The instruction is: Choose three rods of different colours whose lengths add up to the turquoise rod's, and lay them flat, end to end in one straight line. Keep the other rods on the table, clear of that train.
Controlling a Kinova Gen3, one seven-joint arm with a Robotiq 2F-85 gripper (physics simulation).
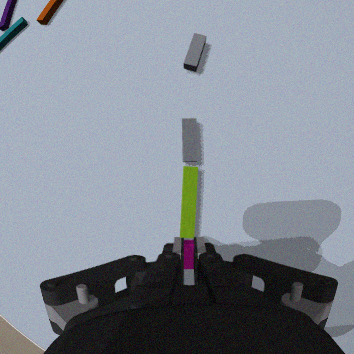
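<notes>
My gripper is shut on the magenta rod, with one finger along each long side. The magenta rod's far end is close to the near end of the lime green rod, and the two look roughly in line. A grey rod lies beyond the lime rod, nearly in line with it, with a small gap between them. A second grey rod lies farther up, apart and slightly turned. Part of the turquoise rod shows at the upper left edge. The fingers hide the magenta rod's sides.
A purple rod and an orange rod lie at the upper left near the turquoise one, both cut off by the top edge. The gripper's shadow falls on the table at the right. The table's edge shows at the lower left.
</notes>
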